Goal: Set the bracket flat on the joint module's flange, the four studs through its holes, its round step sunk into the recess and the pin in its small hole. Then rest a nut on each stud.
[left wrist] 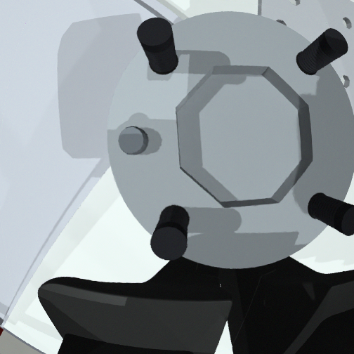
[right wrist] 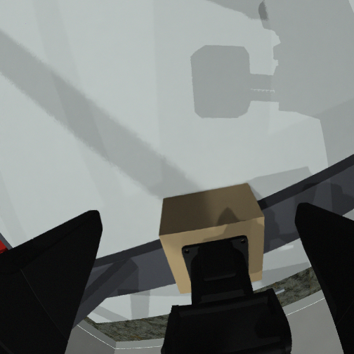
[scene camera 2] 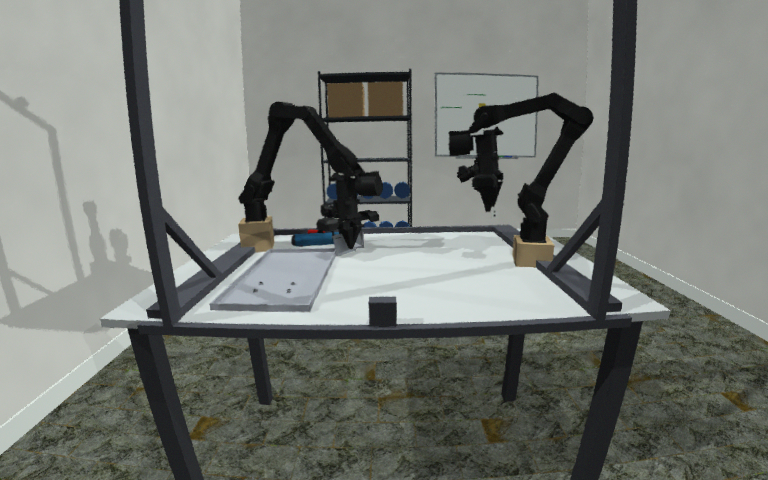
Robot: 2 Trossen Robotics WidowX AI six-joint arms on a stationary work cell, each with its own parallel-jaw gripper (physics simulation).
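Frame: origin at the left arm's base, x up, y ahead, z left, level; metres.
Where they show: left gripper, between the fingertips: (scene camera 2: 350, 248); right gripper, between the fingertips: (scene camera 2: 490, 209); left arm's base, origin of its link: (scene camera 2: 255, 219); right arm's base, origin of its link: (scene camera 2: 533, 239).
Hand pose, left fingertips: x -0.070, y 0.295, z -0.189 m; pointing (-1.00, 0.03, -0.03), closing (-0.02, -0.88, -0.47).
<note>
Each offset is from my left fingertips to the top centre of the thing. "pt": to the spot under its first point.
The joint module's round grey flange (left wrist: 225, 140) fills the left wrist view, with four black studs such as one at the upper left (left wrist: 157, 45), a grey pin (left wrist: 133, 140) and an octagonal recess (left wrist: 246, 135). A pale plate with small holes, which may be the bracket (left wrist: 316, 21), lies beyond it. My left gripper (left wrist: 225, 281) is shut and low against the module's near side; it also shows in the scene view (scene camera 2: 350, 241). My right gripper (scene camera 2: 492, 207) is open and empty, high above the table, as the right wrist view (right wrist: 198, 211) shows. Small dark nuts (scene camera 2: 273, 287) lie on the grey tray {dz -0.116, dx -0.013, dy -0.190 m} (scene camera 2: 275, 278).
A blue and red tool {pt dz +0.159, dx -0.001, dy -0.110 m} (scene camera 2: 312, 238) lies at the back, left of the module. A black block {dz -0.439, dx +0.028, dy +0.003 m} (scene camera 2: 382, 310) stands at the table's front edge. Tan blocks carry the arm bases {pt dz +0.140, dx +0.034, dy -0.293 m} (scene camera 2: 255, 233) {pt dz -0.222, dx +0.019, dy +0.467 m} (scene camera 2: 532, 250). Dark frame posts stand at the table's corners.
</note>
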